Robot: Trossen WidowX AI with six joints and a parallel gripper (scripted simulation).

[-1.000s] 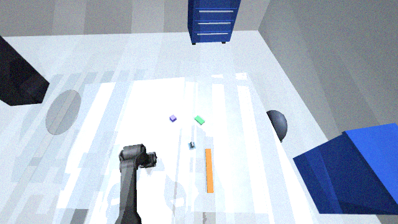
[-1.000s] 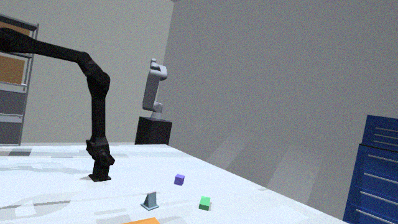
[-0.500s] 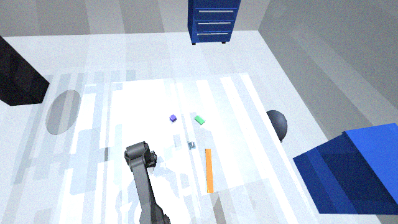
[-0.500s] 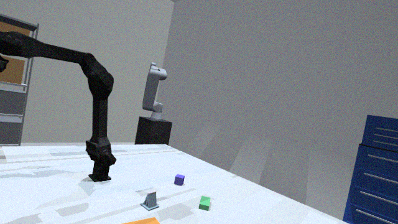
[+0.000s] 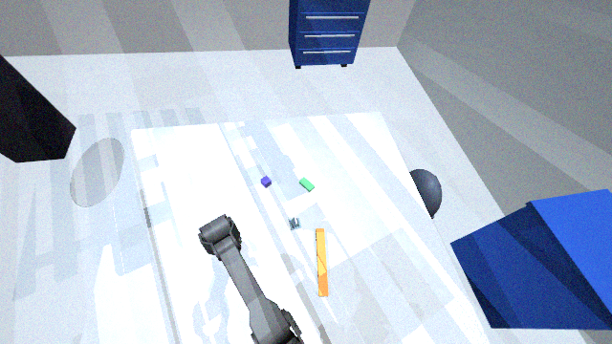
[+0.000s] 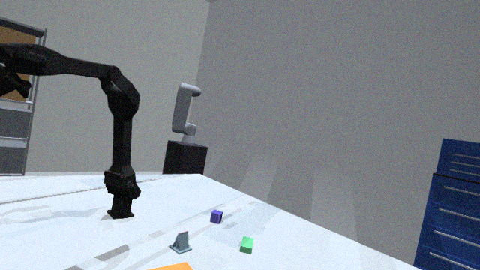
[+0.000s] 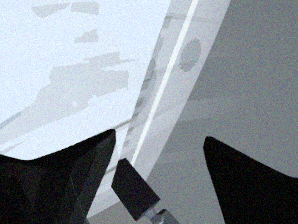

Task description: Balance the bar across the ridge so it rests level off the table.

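Right now my gripper tip is 360 mm to the right of the bar, 210 mm above it and 200 mm short of it. The rest, counted from my gripper tip: green cube: 690 mm to the left, 210 mm below, 200 mm ahead; then purple cube: 730 mm to the left, 200 mm below, 30 mm ahead.
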